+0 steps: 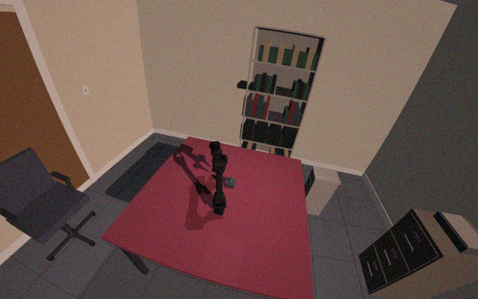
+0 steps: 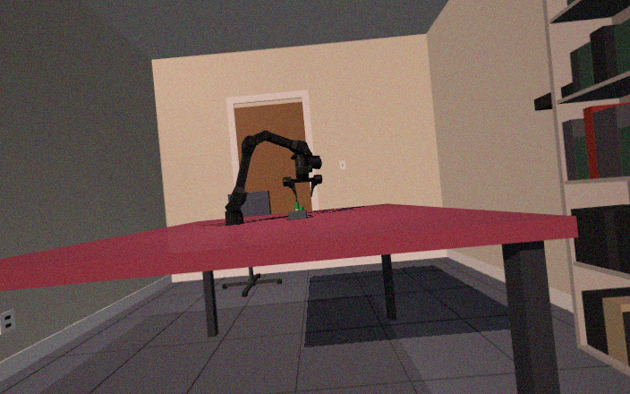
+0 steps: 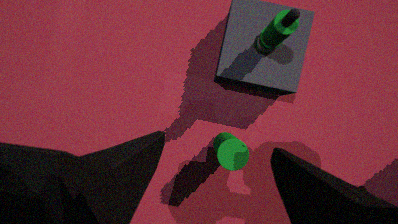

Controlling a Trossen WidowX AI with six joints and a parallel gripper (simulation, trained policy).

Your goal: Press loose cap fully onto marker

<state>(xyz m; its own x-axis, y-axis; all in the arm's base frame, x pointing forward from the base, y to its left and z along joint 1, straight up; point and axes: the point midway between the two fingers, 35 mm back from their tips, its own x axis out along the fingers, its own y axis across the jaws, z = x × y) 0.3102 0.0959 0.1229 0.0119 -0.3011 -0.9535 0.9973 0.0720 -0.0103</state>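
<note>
The green cap lies 20 mm behind my gripper tip, 10 mm to the left of it and 70 mm below it. From my gripper tip the other things lie so: grey holder block: 30 mm behind, 90 mm to the right, 70 mm below.
</note>
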